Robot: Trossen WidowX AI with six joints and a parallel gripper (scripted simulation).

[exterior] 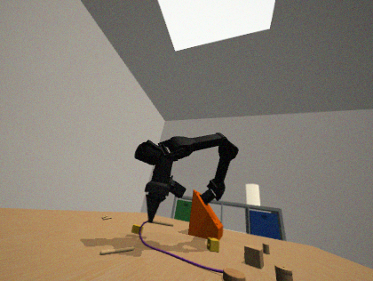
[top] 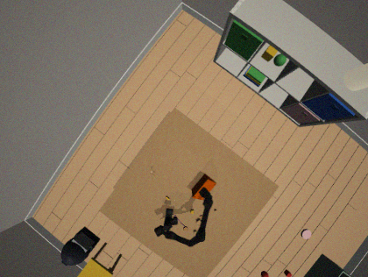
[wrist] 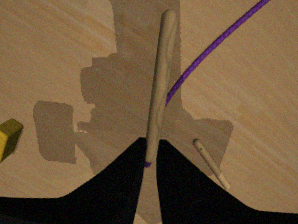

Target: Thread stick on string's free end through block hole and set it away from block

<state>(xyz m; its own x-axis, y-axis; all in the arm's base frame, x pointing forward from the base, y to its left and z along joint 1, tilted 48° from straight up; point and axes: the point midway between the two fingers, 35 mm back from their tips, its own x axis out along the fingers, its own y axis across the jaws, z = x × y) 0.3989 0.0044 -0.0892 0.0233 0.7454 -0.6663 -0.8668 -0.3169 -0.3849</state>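
The yellow block is 16 cm to the left of my gripper tip, 14 cm behind it and 4 cm below it. Round my gripper tip: wooden block (28 cm to the left, 11 cm behind, 4 cm below); loose stick (7 cm ahead, 5 cm below, 1 cm to the right).
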